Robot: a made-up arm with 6 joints. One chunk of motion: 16 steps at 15 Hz.
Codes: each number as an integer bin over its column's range. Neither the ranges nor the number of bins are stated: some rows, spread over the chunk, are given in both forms.
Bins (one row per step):
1: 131 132 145 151 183 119
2: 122 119 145 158 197 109
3: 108 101 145 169 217 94
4: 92 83 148 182 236 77
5: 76 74 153 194 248 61
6: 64 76 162 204 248 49
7: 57 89 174 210 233 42
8: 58 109 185 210 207 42
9: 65 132 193 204 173 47
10: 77 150 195 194 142 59
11: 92 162 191 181 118 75
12: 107 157 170 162 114 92
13: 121 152 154 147 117 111
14: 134 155 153 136 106 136
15: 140 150 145 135 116 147
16: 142 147 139 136 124 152
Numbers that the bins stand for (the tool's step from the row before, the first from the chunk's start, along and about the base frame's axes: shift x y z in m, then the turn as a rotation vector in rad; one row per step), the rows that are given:
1: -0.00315 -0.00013 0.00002 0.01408 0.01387 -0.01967
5: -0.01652 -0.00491 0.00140 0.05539 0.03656 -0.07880
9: -0.01920 -0.00013 0.00830 0.06500 0.01038 -0.09308
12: -0.00898 0.00193 0.00433 0.02465 -0.01021 -0.04720
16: -0.00047 0.00111 -0.00102 -0.00033 -0.00672 0.01398
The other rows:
2: -0.00534 -0.00120 0.00002 0.02080 0.01876 -0.02986
3: -0.00874 -0.00268 0.00002 0.03137 0.02574 -0.04516
4: -0.01263 -0.00416 0.00054 0.04386 0.03237 -0.06249
6: -0.01944 -0.00474 0.00295 0.06500 0.03656 -0.09104
7: -0.02114 -0.00367 0.00502 0.07076 0.03132 -0.09818
8: -0.02090 -0.00202 0.00692 0.07076 0.02225 -0.09818
10: -0.01628 0.00135 0.00865 0.05539 -0.00044 -0.08084
11: -0.01263 0.00234 0.00796 0.04290 -0.00882 -0.06453
13: -0.00558 0.00152 0.00157 0.01024 -0.00916 -0.02782
14: -0.00242 0.00176 0.00140 -0.00033 -0.01300 -0.00233
15: -0.00096 0.00135 0.00002 -0.00129 -0.00951 0.00888

